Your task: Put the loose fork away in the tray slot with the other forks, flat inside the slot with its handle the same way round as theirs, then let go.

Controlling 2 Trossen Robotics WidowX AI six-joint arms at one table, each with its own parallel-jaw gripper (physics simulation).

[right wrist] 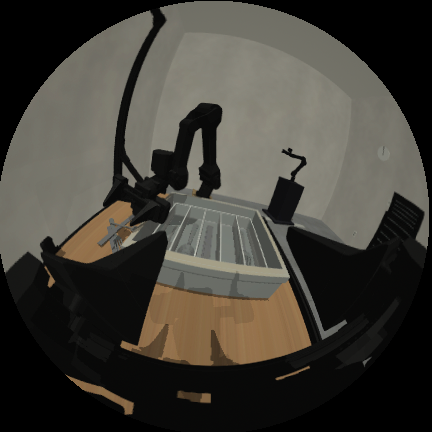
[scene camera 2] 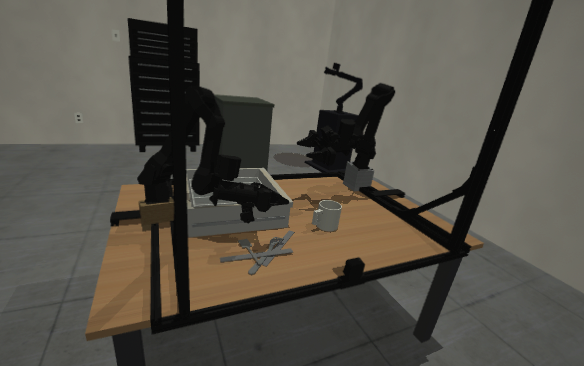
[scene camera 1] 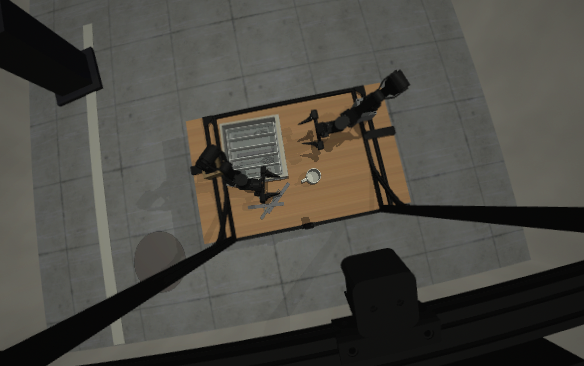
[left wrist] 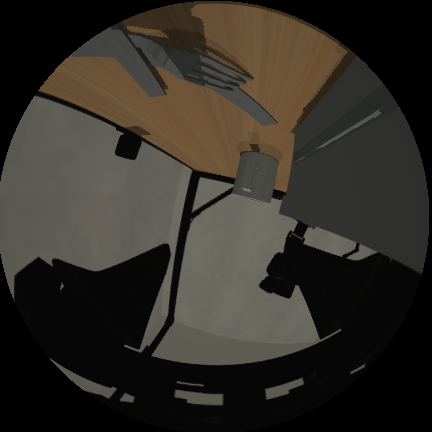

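Observation:
The loose fork lies on the wooden table in a small crossed pile with a knife and another piece of cutlery. The pile is just in front of the grey cutlery tray, and it also shows in the right wrist view. My left gripper is open and empty. It hovers low at the tray's front corner, just above the pile. My right gripper is open and empty, raised over the far side of the table and facing the tray.
A white mug stands upright to the right of the pile. The tray holds sorted cutlery in several slots. A black frame runs round the table edge. Its upright post stands at the front left.

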